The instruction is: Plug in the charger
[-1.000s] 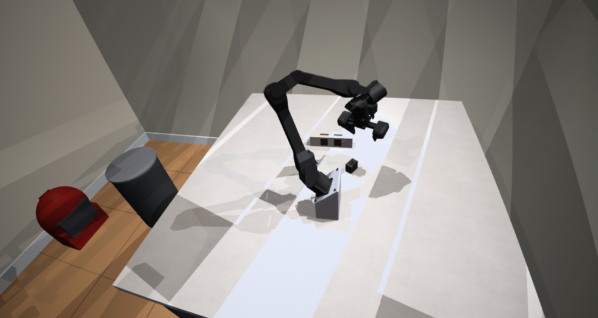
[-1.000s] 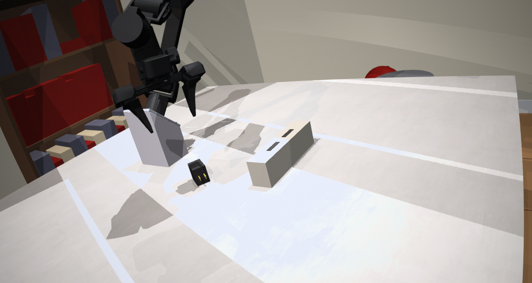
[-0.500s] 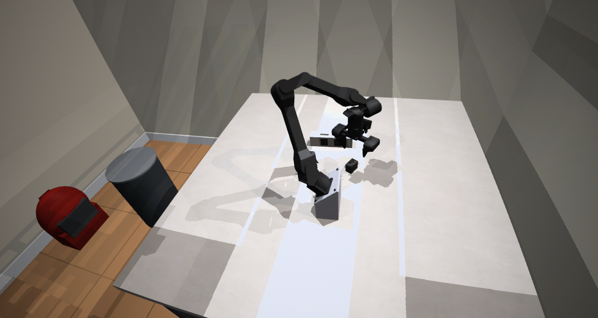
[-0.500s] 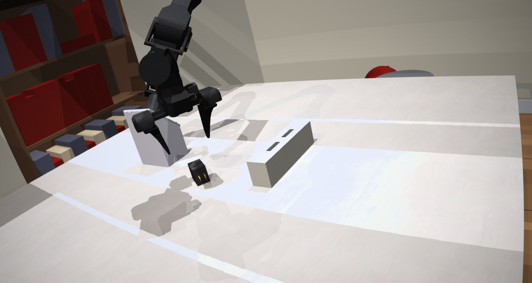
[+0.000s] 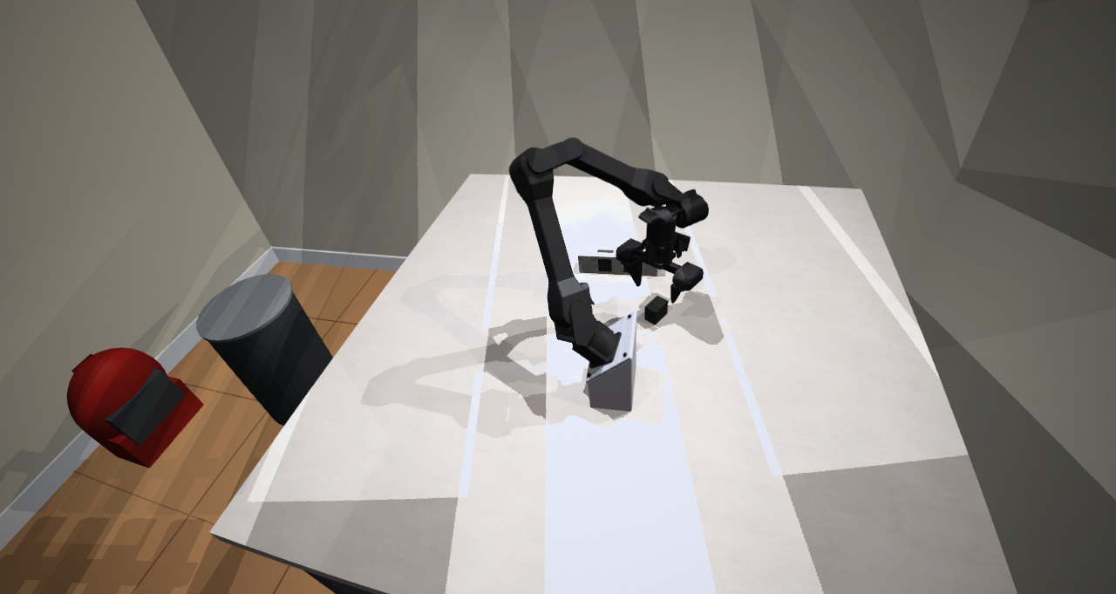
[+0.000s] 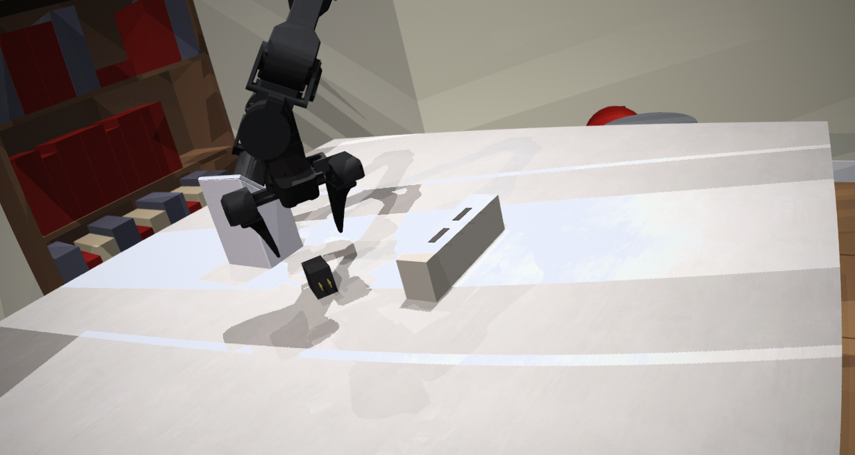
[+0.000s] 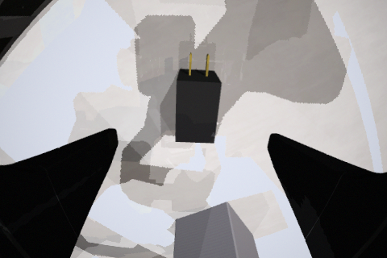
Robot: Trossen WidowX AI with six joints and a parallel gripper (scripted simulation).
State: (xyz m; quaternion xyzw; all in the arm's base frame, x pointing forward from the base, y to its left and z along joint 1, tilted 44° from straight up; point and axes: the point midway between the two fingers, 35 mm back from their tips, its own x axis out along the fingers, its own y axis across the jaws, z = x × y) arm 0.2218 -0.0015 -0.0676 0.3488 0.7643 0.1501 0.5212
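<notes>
Right now my gripper tip is 5 cm above the black two-prong charger, 1 cm to the left of it and 1 cm short of it.
</notes>
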